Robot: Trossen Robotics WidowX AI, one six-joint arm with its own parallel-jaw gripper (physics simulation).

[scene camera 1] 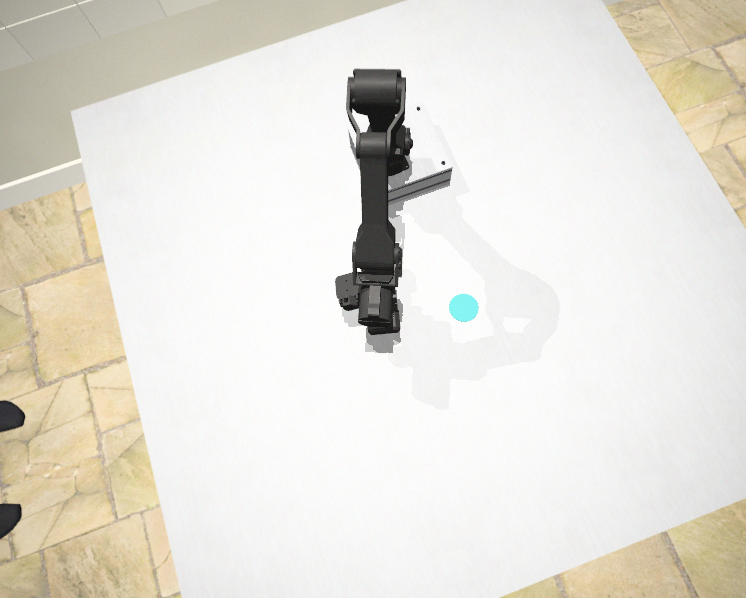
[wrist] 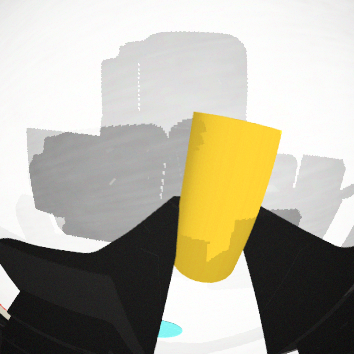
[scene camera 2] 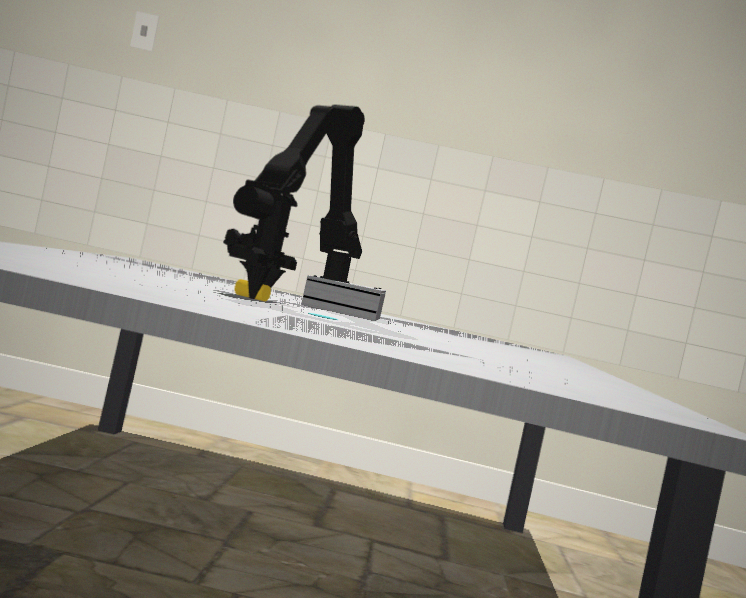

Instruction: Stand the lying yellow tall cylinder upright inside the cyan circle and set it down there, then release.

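My gripper has its grip on a yellow tall cylinder, and the cylinder is still resting on the table.
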